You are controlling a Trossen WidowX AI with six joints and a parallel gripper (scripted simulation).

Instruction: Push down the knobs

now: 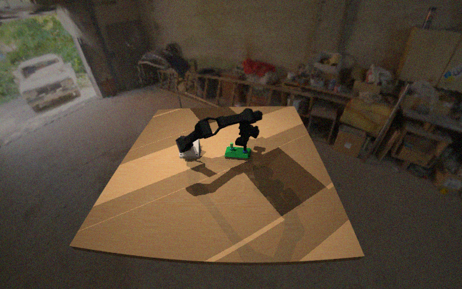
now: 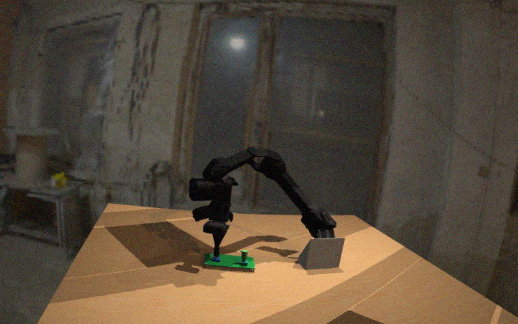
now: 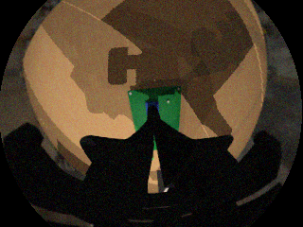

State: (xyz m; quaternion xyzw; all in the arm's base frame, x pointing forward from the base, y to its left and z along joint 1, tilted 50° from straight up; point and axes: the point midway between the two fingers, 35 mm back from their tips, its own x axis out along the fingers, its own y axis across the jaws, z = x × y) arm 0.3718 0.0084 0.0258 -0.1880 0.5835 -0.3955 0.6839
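Right now the black knob is 2 cm below my gripper tip. Round my gripper tip: green knob 8 cm behind, 3 cm to the left, 1 cm below.
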